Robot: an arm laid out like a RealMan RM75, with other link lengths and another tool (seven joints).
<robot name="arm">
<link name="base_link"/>
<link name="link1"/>
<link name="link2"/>
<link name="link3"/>
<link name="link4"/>
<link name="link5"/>
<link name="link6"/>
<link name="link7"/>
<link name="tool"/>
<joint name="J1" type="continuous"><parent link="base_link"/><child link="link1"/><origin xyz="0.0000 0.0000 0.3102" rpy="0.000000 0.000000 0.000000"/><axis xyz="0 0 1"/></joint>
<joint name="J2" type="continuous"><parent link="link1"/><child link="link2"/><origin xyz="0.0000 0.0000 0.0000" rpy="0.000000 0.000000 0.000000"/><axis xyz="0 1 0"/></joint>
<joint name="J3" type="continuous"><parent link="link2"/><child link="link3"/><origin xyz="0.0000 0.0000 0.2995" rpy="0.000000 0.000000 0.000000"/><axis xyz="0 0 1"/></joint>
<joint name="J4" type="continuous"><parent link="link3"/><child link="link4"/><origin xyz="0.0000 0.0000 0.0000" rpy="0.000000 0.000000 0.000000"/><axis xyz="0 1 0"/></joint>
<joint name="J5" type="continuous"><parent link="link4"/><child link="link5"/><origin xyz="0.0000 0.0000 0.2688" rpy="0.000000 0.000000 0.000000"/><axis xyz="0 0 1"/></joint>
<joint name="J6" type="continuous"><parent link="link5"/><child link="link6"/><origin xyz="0.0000 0.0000 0.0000" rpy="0.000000 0.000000 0.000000"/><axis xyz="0 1 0"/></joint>
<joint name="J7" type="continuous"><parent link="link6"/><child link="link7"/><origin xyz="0.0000 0.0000 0.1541" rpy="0.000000 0.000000 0.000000"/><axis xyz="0 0 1"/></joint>
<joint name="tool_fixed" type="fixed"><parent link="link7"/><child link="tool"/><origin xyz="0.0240 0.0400 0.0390" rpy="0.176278 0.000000 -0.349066"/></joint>
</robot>
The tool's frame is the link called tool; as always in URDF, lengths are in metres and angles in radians. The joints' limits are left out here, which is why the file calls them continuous.
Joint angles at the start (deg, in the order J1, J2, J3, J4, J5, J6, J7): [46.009, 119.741, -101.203, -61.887, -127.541, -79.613, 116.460]
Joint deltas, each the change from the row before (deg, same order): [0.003, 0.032, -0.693, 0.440, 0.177, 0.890, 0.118]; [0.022, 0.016, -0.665, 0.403, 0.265, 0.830, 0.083]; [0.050, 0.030, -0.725, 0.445, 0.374, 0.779, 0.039]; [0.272, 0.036, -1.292, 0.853, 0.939, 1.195, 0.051]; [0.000, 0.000, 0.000, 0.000, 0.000, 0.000, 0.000]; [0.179, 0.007, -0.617, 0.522, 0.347, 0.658, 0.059]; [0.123, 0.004, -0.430, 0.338, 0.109, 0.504, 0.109]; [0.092, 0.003, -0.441, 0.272, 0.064, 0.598, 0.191]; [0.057, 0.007, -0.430, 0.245, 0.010, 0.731, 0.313]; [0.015, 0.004, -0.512, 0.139, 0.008, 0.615, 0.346]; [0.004, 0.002, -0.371, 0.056, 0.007, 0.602, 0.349]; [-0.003, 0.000, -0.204, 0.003, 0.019, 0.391, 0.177]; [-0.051, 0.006, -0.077, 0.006, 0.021, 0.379, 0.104]
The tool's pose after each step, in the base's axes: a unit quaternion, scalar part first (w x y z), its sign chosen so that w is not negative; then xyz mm. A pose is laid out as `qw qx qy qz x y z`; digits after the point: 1 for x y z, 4 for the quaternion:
0.0201 -0.9687 -0.2107 -0.1296 159.6 359.1 -116.8
0.0212 -0.9687 -0.2107 -0.1296 160.5 358.6 -120.1
0.0212 -0.9687 -0.2110 -0.1292 161.3 357.6 -123.5
0.0190 -0.9689 -0.2115 -0.1274 161.7 355.3 -129.4
0.0190 -0.9689 -0.2115 -0.1274 161.7 355.3 -129.4
0.0188 -0.9688 -0.2114 -0.1277 162.4 354.7 -132.3
0.0195 -0.9687 -0.2115 -0.1289 163.0 354.7 -134.1
0.0213 -0.9685 -0.2114 -0.1299 163.6 354.9 -136.1
0.0246 -0.9685 -0.2104 -0.1310 164.0 355.5 -138.2
0.0268 -0.9684 -0.2098 -0.1323 164.5 355.3 -140.3
0.0300 -0.9684 -0.2090 -0.1327 164.4 355.6 -141.9
0.0322 -0.9684 -0.2088 -0.1324 164.1 356.0 -142.9
0.0349 -0.9686 -0.2082 -0.1316 164.0 356.5 -143.7

